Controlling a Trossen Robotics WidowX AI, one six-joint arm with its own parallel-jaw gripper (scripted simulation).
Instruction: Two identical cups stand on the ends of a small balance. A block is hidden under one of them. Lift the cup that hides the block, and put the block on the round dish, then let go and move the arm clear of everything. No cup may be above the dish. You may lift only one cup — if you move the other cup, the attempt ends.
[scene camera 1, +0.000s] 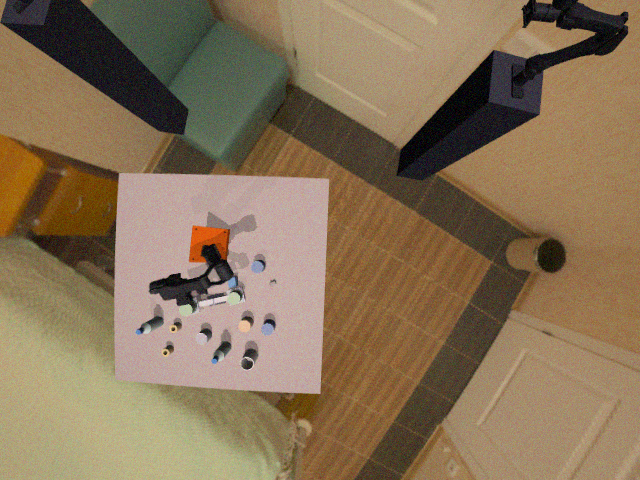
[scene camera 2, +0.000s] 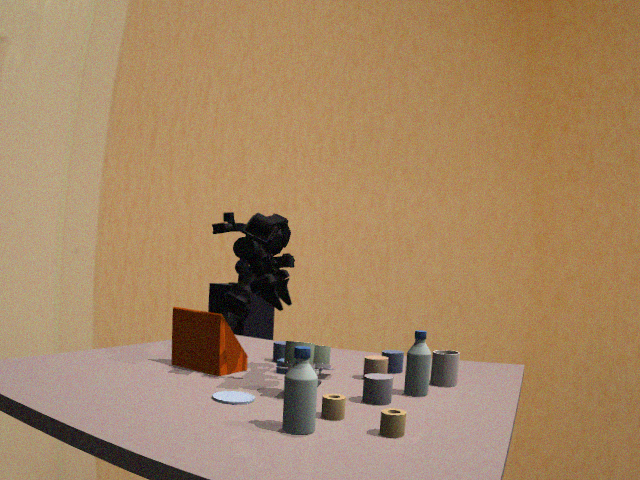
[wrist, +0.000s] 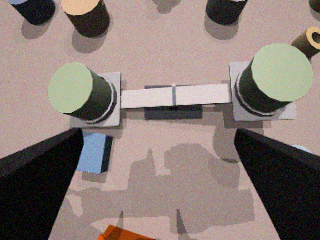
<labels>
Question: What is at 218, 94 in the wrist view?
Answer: A balance.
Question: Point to a cup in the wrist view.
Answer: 275, 77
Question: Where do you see a cup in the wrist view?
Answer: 74, 89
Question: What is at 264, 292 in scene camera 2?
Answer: My gripper.
</labels>
